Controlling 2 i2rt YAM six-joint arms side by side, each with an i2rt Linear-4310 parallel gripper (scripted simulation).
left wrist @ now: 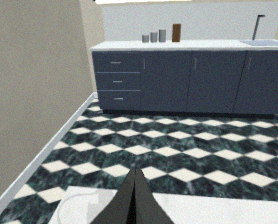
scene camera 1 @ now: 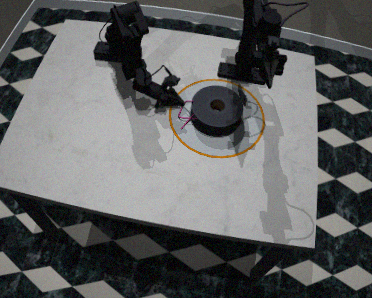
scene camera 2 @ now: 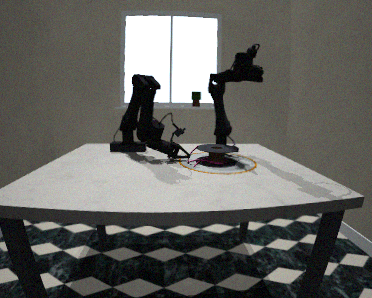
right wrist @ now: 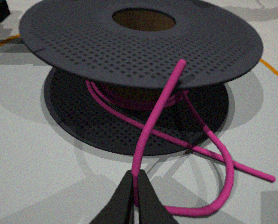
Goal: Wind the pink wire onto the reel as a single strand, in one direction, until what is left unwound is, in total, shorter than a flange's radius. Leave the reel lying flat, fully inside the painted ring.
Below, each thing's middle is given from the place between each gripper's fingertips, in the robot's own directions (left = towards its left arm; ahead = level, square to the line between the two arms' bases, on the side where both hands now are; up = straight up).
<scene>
The dark reel [scene camera 1: 220, 123] lies 150 mm behind my left hand [scene camera 1: 270, 87], 130 mm to the right of it and 360 mm below it.
Right now the dark reel is 10 mm ahead of my right hand, 130 mm to the left of it and 10 mm above it.
</scene>
